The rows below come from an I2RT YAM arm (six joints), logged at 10 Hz.
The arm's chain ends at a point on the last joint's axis. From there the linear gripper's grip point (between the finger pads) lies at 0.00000 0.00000 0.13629 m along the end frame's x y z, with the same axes.
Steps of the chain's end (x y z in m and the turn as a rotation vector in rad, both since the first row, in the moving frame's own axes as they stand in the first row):
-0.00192, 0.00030, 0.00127, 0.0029, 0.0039, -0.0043
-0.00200, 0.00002, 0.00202, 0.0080, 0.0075, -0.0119
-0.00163, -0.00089, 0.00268, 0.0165, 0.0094, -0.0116
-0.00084, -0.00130, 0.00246, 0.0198, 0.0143, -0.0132
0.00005, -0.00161, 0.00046, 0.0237, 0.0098, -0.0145
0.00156, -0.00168, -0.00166, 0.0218, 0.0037, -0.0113
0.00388, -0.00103, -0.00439, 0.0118, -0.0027, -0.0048
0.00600, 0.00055, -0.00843, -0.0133, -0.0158, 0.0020
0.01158, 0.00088, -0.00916, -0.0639, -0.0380, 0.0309
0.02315, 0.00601, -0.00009, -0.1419, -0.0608, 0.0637
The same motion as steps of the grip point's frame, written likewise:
-0.00139, -0.00010, 0.00127, 0.0029, 0.0039, -0.0043
-0.00098, -0.00108, 0.00201, 0.0080, 0.0075, -0.0119
-0.00036, -0.00315, 0.00266, 0.0165, 0.0094, -0.0116
0.00109, -0.00401, 0.00242, 0.0198, 0.0143, -0.0132
0.00136, -0.00485, 0.00042, 0.0237, 0.0098, -0.0145
0.00205, -0.00465, -0.00169, 0.0218, 0.0037, -0.0113
0.00351, -0.00264, -0.00440, 0.0118, -0.0027, -0.0048
0.00384, 0.00236, -0.00846, -0.0133, -0.0158, 0.0020
0.00627, 0.00950, -0.00954, -0.0639, -0.0380, 0.0309
0.01429, 0.02500, -0.00171, -0.1419, -0.0608, 0.0637

